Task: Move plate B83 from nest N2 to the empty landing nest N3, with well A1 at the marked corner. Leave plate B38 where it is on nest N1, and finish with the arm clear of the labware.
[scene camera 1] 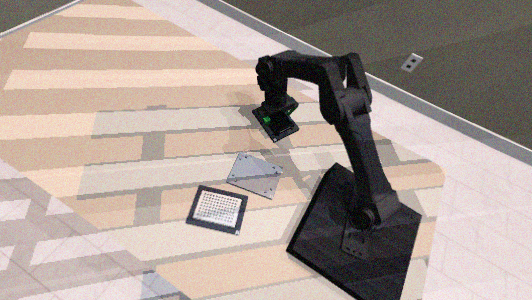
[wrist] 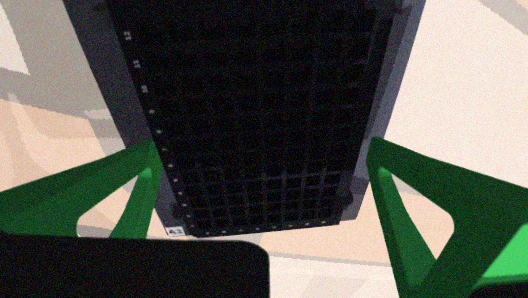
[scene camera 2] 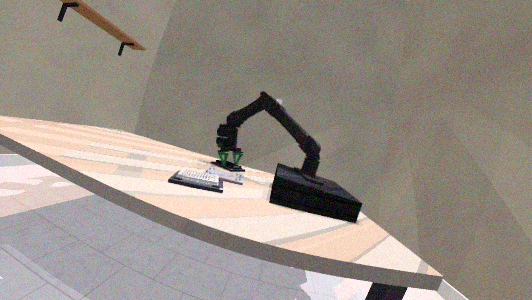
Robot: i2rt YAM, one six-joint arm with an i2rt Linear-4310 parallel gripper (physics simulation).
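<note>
A black well plate (scene camera 1: 283, 126) (wrist: 265, 100) sits on a dark nest (scene camera 1: 275, 138) (wrist: 396, 90); the A1 label (wrist: 175, 231) is at its lower left corner in the wrist view. My gripper (scene camera 1: 278, 119) (scene camera 2: 230, 163) (wrist: 264, 149) is open above this plate, a green finger toward either long side, with nothing held. The empty grey nest (scene camera 1: 254, 176) (scene camera 2: 230, 176) lies between the two plates, its pins bare. A white well plate (scene camera 1: 217, 208) (scene camera 2: 199, 175) sits on another dark nest (scene camera 1: 195, 227) (scene camera 2: 195, 186). No plate or nest codes are readable.
The arm's black base box (scene camera 1: 325, 235) (scene camera 2: 315, 200) stands on the striped wooden table (scene camera 1: 200, 272) (scene camera 2: 250, 215), right of the nests. The table's near edge (scene camera 2: 200, 230) crosses scene camera 2's view. A wall shelf (scene camera 2: 105, 25) hangs at the upper left.
</note>
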